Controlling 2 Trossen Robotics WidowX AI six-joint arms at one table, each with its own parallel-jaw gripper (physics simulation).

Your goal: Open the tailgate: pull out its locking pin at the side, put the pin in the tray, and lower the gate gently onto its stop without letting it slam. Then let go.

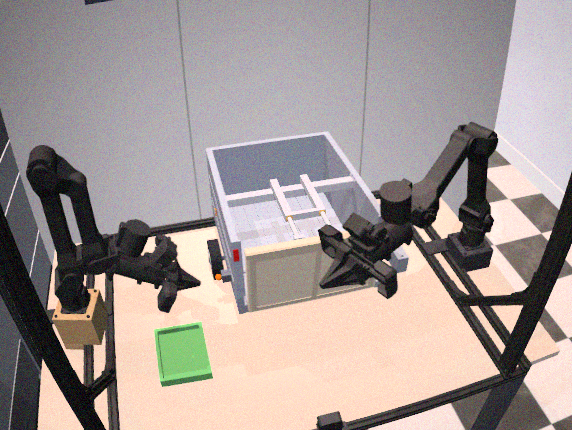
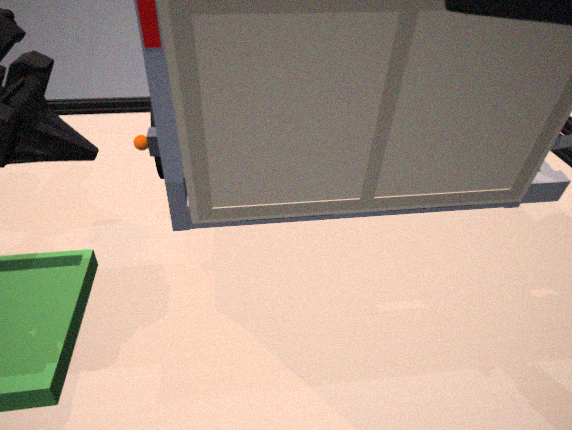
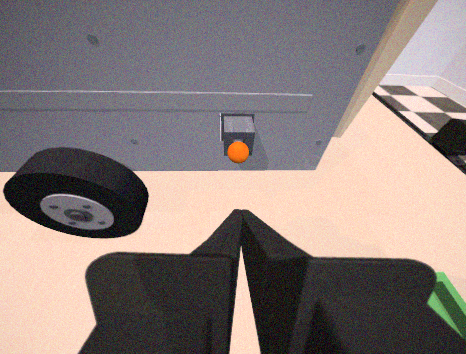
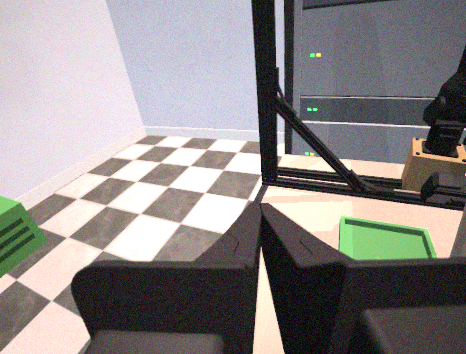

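Where they show: left gripper, between the fingertips: [image 1: 200, 283] [image 2: 97, 155] [image 3: 240, 216]; right gripper, between the fingertips: [image 1: 320, 286] [image 4: 258, 211]; left arm's base, origin of its link: [image 1: 75, 303] [image 4: 438, 149]; right arm's base, origin of its link: [image 1: 470, 241].
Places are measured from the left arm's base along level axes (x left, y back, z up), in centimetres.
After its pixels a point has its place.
The locking pin's orange ball head [image 1: 218, 277] @[x 6.5, y -33.8, z 1.2 cm] [image 2: 141, 142] @[x 6.5, y -34.0, z 1.1 cm] [image 3: 238, 152] @[x 7.0, y -33.2, z 1.3 cm] sticks out of a grey block [image 3: 239, 131] @[x 7.1, y -34.6, z 1.9 cm] on the left side of the trailer box; its shaft is hidden. The tailgate [image 1: 280, 275] @[x -2.7, y -47.6, z 9.7 cm] [image 2: 295, 105] @[x -2.4, y -48.8, z 9.2 cm] stands upright at the box's front. The green tray [image 1: 184, 354] @[x -6.8, y -25.2, z -10.1 cm] [image 2: 30, 320] @[x -6.1, y -26.3, z -10.1 cm] [image 3: 449, 300] @[x -12.9, y -29.6, z -9.2 cm] [image 4: 385, 241] @[x -6.6, y -22.7, z -10.1 cm] lies on the table, front left, and holds no pin. My left gripper [image 1: 198, 283] @[x 6.3, y -29.5, z -0.4 cm] [image 2: 96, 152] @[x 6.3, y -29.5, z -0.4 cm] [image 3: 240, 216] @[x 6.3, y -29.5, z -0.4 cm] is shut and empty, a short way left of the ball, apart from it. My right gripper [image 1: 322, 286] @[x -15.4, y -54.1, z 18.6 cm] [image 4: 258, 211] @[x -15.4, y -54.1, z 18.6 cm] is shut and empty, in front of the gate's right half.
The trailer box [image 1: 239, 280] @[x -0.3, y -39.0, z 6.5 cm] [image 2: 161, 100] @[x -0.3, y -38.9, z 8.3 cm] [image 3: 175, 60] @[x 11.4, y -35.8, z 5.6 cm] stands on the table [image 1: 310, 380] @[x -14.9, y -53.0, z -10.9 cm], with a black wheel [image 3: 80, 200] @[x 19.2, y -30.6, z -3.6 cm] on its left side. Pale rails [image 1: 281, 197] @[x 13.0, y -48.8, z 17.9 cm] lie across its top. Black frame bars [image 1: 425, 411] @[x -24.9, y -76.9, z -12.4 cm] edge the table. A wooden block [image 1: 80, 325] @[x -5.0, y -1.7, z -2.0 cm] carries the left arm.
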